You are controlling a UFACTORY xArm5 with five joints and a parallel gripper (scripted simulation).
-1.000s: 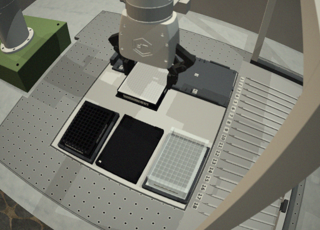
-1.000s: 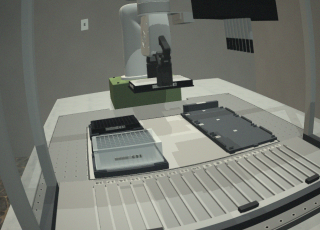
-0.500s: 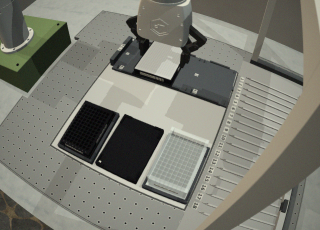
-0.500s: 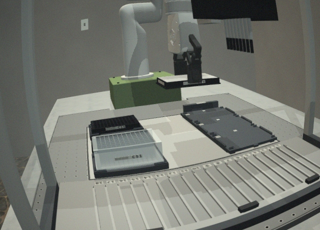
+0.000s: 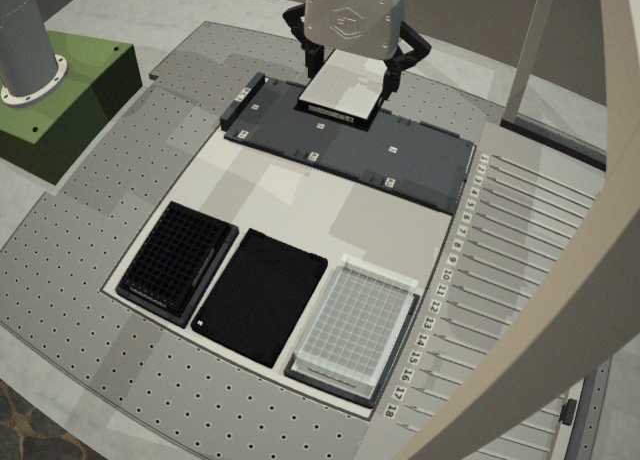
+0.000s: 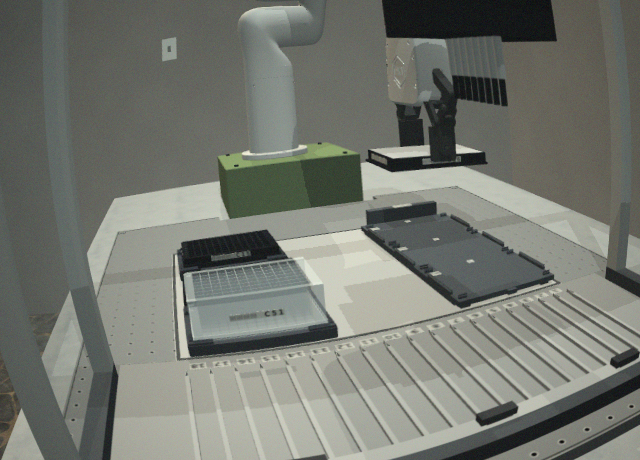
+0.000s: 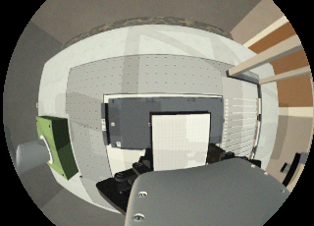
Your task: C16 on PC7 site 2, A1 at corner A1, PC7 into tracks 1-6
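Now: hand 3 cm to the right of the carrier PC7 and 12 cm above it. The rest, counted from my hand: nest S2: 5 cm behind, 23 cm to the right, 14 cm below; frame post: 12 cm ahead, 42 cm to the right, 11 cm above; black plate C15: 15 cm behind, 21 cm to the right, 12 cm below.
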